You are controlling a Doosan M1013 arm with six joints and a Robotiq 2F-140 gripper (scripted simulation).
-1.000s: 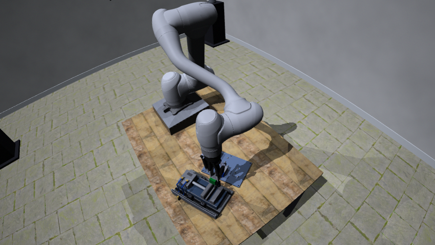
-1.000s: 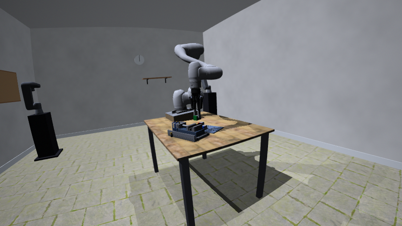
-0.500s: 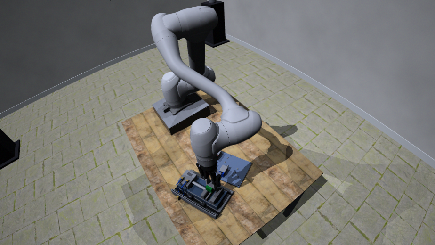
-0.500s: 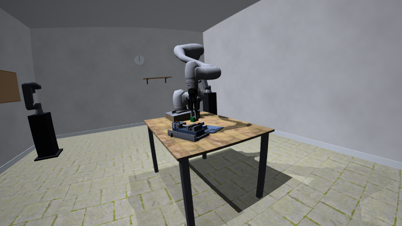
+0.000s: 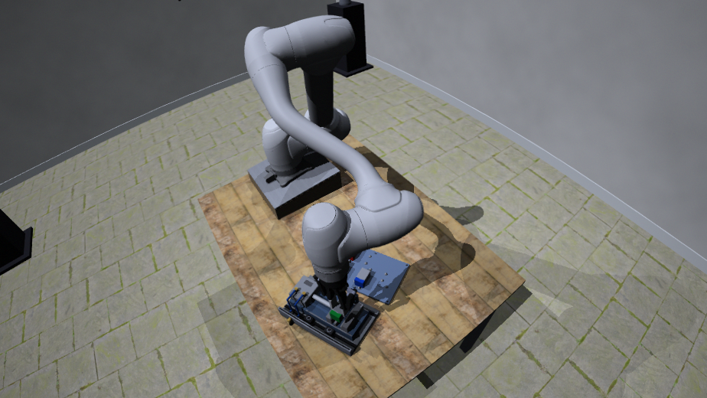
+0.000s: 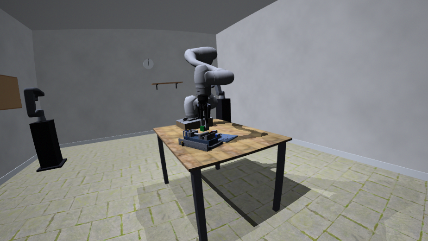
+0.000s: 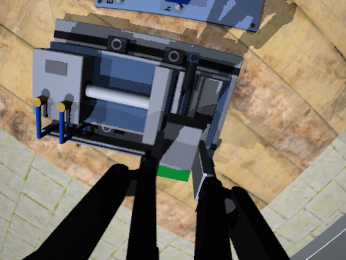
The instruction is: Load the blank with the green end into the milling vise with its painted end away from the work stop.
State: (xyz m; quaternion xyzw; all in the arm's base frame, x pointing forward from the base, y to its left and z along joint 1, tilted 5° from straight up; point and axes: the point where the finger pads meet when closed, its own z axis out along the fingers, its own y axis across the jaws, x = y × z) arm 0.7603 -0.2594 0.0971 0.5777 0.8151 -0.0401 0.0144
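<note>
Now: the moving jaw 10 cm below my hand, 4 cm behind it and 1 cm to the left of it. From my hand the other things lie so: blue-ended blank 17 cm to the left, 15 cm below, 11 cm behind; then work stop rod 9 cm below, 7 cm to the left, 3 cm behind; then hose block 17 cm behind, 10 cm below, 3 cm to the right.
</note>
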